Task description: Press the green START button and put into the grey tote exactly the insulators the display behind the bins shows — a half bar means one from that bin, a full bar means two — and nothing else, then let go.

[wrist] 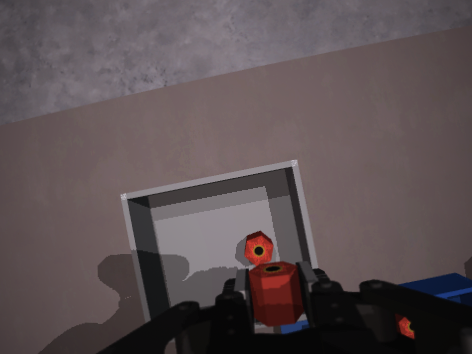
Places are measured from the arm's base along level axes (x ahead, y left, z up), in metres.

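Pixels of known places: gripper, between the fingertips: [274,281].
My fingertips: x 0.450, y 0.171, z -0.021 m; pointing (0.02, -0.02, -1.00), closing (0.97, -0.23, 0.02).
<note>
For each thing: its middle in the pictures, then the offset to it from my fingertips. Level surfaces: height alone.
- red hexagonal insulator, middle of its body: [275,291] dx -0.001, dy -0.002, dz +0.010 m
- grey tote, middle of its body: [224,247] dx -0.035, dy +0.012, dz -0.091 m
- blue bin, middle of its body: [433,342] dx +0.116, dy -0.147, dz -0.101 m
- brown table top, height of its surface: dz -0.118 m
My gripper [274,281] is shut on a red hexagonal insulator [276,296], held upright with its dark hole facing up. It is over the near right part of the grey tote [210,178]. Another red insulator [258,248] with a yellow-ringed dark hole is inside the tote, just beyond the held one, near the right wall. The fingers and the held insulator hide the near part of the tote. The START button and the display do not show in this view.
Part of a blue bin [434,283] shows at the lower right, with a red insulator [405,326] partly hidden behind the gripper's linkage. A bit of blue [295,327] shows below the tote. The brown table top [200,125] ends at a slanted edge against grey floor [125,45].
</note>
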